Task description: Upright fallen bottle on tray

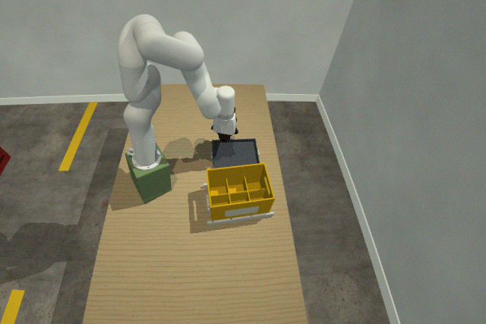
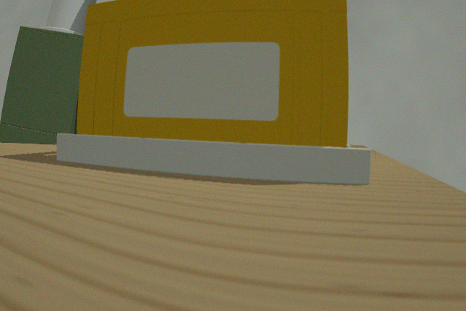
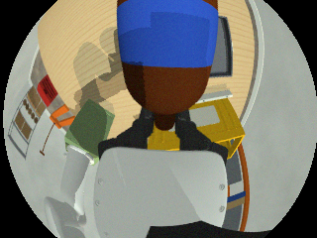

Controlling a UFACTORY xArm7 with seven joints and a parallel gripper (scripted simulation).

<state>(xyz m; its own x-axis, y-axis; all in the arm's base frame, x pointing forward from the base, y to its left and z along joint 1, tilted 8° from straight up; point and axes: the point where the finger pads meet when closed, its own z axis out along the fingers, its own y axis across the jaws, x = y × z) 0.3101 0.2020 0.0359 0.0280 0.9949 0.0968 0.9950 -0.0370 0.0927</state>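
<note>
The bottle lies 60 mm to the left of my hand. Round my hand: dark grey tray 50 mm ahead, 50 mm to the left, 190 mm below; crate 110 mm ahead, 220 mm to the right, 120 mm below.
</note>
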